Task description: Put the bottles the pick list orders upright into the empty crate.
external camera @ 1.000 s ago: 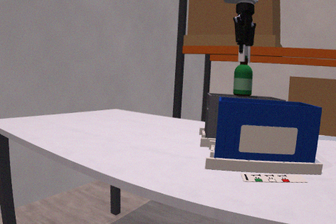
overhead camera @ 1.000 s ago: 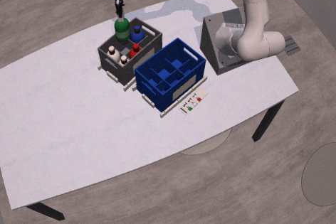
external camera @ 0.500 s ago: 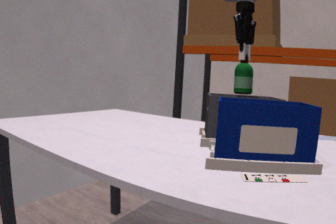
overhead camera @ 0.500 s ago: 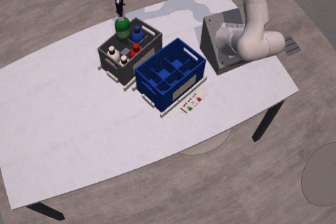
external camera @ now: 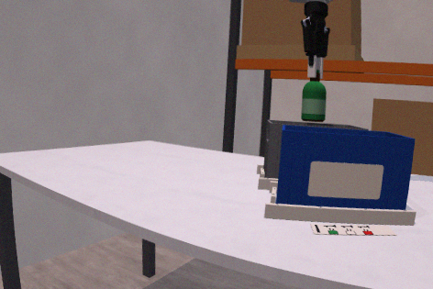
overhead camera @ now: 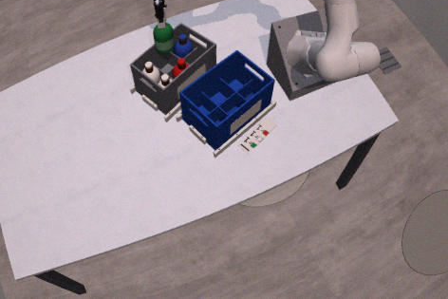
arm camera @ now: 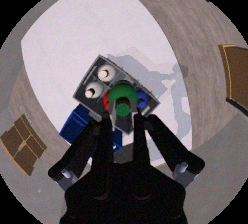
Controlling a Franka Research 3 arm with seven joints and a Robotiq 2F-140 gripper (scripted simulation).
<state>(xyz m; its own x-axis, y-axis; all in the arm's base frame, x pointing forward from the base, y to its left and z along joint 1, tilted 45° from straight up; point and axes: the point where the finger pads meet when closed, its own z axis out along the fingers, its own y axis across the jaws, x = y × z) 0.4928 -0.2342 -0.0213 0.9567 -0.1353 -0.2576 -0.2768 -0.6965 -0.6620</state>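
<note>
The green bottle lies 80 mm below my hand. The rest, counted from my hand: blue bottle 260 mm below, 80 mm behind, 40 mm to the right; then grey crate 260 mm below, 40 mm to the left, 20 mm behind; then red bottle 260 mm below, 70 mm to the left, 40 mm behind.
</note>
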